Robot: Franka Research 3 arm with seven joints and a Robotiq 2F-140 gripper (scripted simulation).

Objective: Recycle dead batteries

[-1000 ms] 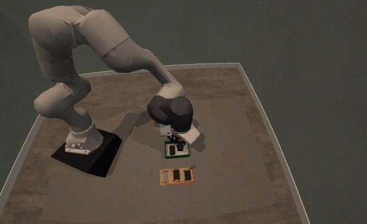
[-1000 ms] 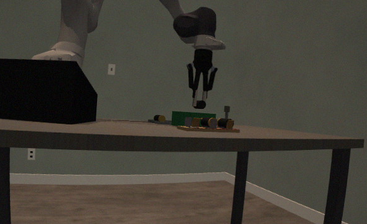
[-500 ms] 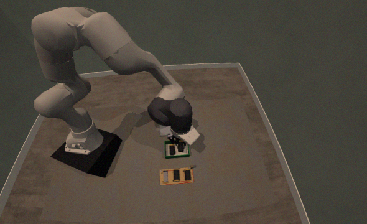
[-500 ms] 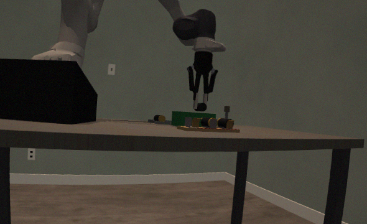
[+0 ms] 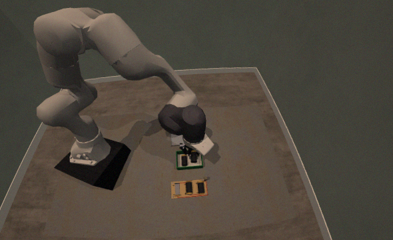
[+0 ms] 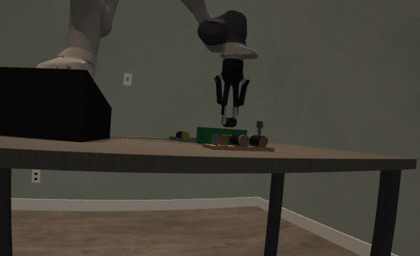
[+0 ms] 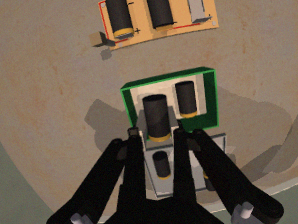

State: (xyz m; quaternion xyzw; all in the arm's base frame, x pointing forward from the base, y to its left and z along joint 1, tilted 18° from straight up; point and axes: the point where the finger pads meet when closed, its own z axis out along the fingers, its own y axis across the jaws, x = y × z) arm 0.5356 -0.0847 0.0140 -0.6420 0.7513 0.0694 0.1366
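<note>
Now: hand 9 cm above the green recycling box and 3 cm past it. Also, from my hand: holder 16 cm to the right, 10 cm below, 5 cm behind; then bulb 13 cm to the right, 4 cm ahead, 3 cm below; then grey tray 20 cm to the left, 10 cm below, 3 cm behind.
</note>
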